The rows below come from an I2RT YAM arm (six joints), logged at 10 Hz.
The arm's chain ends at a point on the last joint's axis. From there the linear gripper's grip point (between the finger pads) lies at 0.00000 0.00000 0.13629 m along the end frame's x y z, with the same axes.
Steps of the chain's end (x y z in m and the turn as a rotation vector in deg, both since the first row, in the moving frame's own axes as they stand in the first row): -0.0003 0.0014 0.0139 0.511 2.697 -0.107; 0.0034 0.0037 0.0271 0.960 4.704 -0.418; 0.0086 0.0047 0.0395 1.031 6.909 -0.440; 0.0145 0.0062 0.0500 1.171 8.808 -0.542; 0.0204 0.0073 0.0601 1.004 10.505 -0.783
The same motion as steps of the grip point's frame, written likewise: 0.0061 0.0002 0.0137 0.511 2.697 -0.107; 0.0146 0.0014 0.0266 0.960 4.704 -0.418; 0.0250 0.0022 0.0385 1.031 6.909 -0.440; 0.0354 0.0033 0.0484 1.171 8.808 -0.542; 0.0452 0.0048 0.0578 1.004 10.505 -0.783
